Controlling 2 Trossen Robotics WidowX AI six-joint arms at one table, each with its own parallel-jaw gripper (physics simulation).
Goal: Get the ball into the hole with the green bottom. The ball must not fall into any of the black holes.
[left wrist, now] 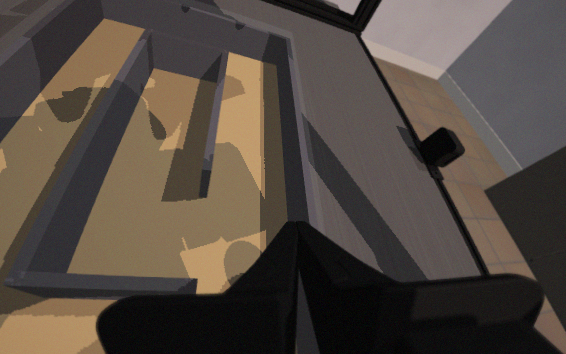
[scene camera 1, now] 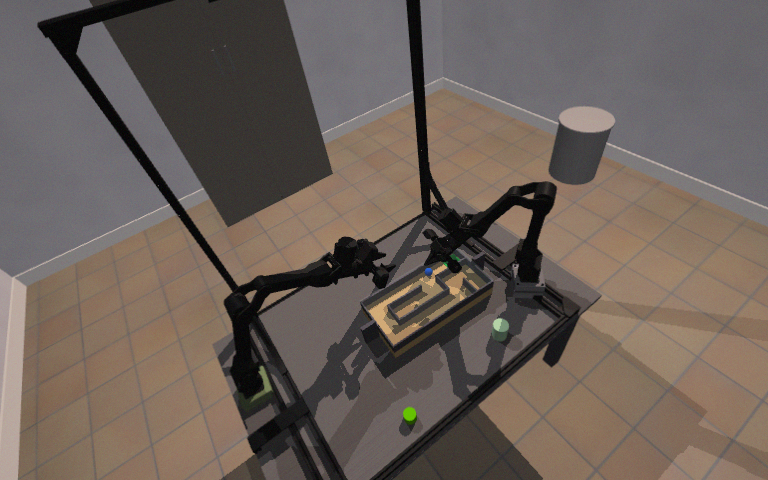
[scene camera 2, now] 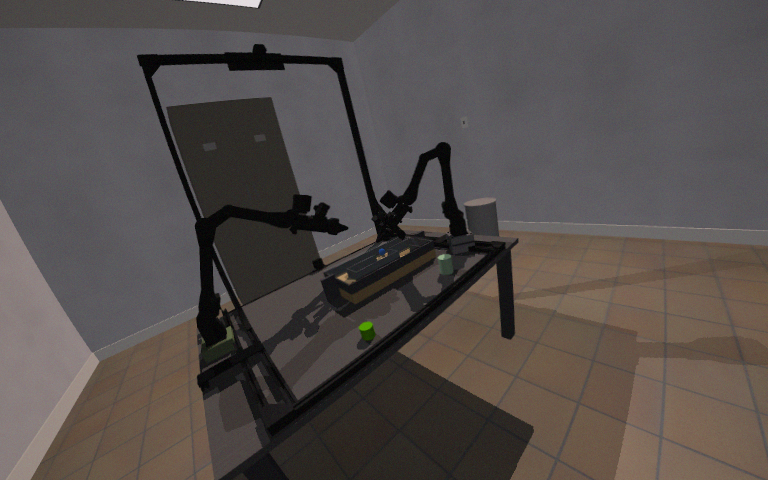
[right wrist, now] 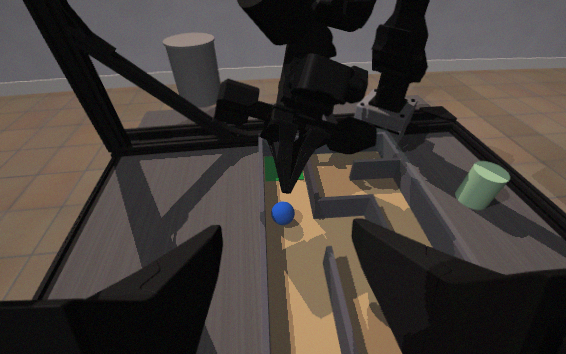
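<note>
A blue ball [scene camera 1: 428,272] [scene camera 2: 381,250] [right wrist: 282,213] rests in the outer lane of the walled maze box [scene camera 1: 441,326] [scene camera 2: 385,281] [left wrist: 295,125] [right wrist: 430,200], near its outer wall. The green-bottomed hole [scene camera 1: 451,261] [right wrist: 271,170] is at the lane's far end in the right wrist view, partly hidden by the left fingers. My left gripper [left wrist: 295,230] [right wrist: 286,193] is shut and empty, pointing down over the lane between ball and green hole. My right gripper [scene camera 1: 385,271] [right wrist: 287,231] is open and empty above the box's other end. I cannot make out any black hole.
A pale green cylinder [scene camera 1: 500,330] [scene camera 2: 445,264] [right wrist: 482,185] stands beside the box. A bright green cylinder [scene camera 1: 409,415] [scene camera 2: 367,331] stands near the table's front edge. Inner walls divide the maze. A black frame [scene camera 1: 417,113] [scene camera 2: 356,135] rises behind the table.
</note>
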